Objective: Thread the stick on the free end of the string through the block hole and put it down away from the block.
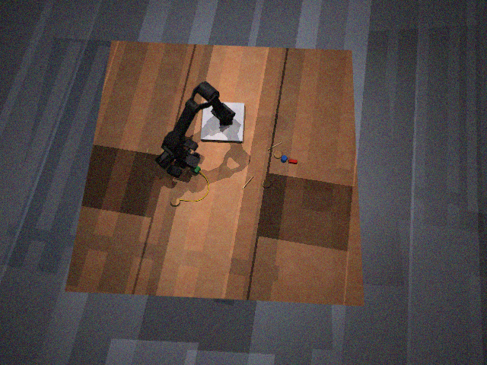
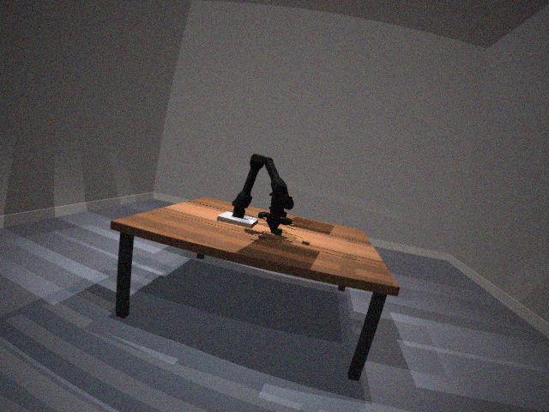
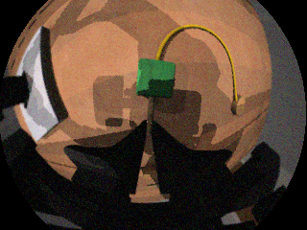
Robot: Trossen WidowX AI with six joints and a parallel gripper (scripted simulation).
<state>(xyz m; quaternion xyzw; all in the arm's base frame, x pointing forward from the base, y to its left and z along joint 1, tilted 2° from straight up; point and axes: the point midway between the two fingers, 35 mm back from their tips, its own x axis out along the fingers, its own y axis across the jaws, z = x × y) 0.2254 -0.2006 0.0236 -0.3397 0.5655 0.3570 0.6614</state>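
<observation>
Now: the green block 40 mm to the left of my gripper tip, 30 mm ahead of it and 10 mm above it. Round my gripper tip: round wooden button 180 mm ahead, 60 mm to the right; blue piece 470 mm to the left, 10 mm above; thin wooden stick 40 mm to the left, 20 mm ahead, 10 mm above.
</observation>
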